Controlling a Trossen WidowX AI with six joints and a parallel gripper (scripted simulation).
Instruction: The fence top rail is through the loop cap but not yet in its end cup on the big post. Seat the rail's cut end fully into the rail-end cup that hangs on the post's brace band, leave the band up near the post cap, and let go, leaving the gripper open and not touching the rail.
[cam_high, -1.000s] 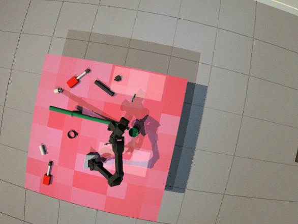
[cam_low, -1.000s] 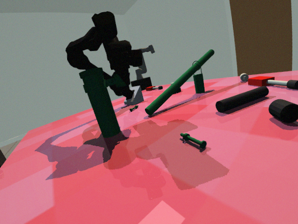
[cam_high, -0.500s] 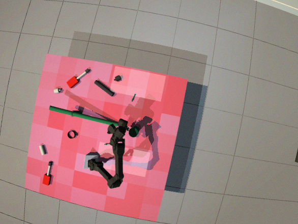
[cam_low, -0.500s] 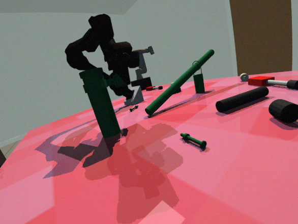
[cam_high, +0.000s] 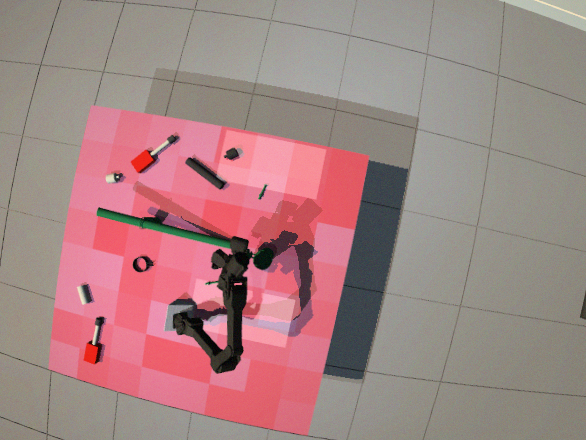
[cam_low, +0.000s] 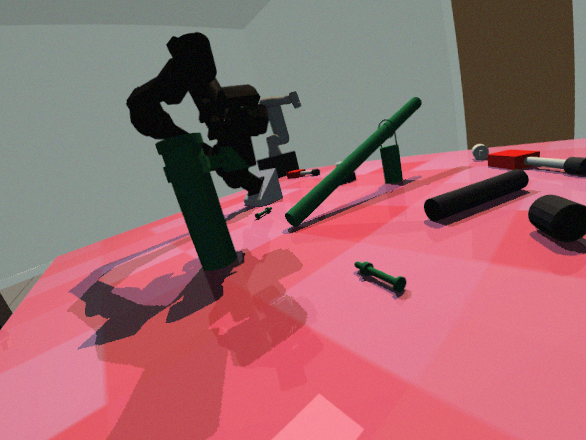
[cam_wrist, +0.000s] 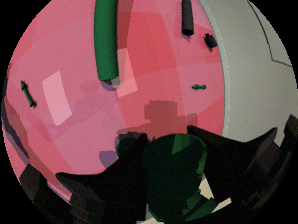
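The rail-end cup is 20 mm behind my gripper tip, 20 mm to the right of it and 30 mm above it. From my gripper tip the other things lie so: short green post: 50 mm ahead, 410 mm to the left, 20 mm below; then black tube: 280 mm ahead, 210 mm to the left, 110 mm below; then black cap: 370 mm ahead, 110 mm to the left, 110 mm below.
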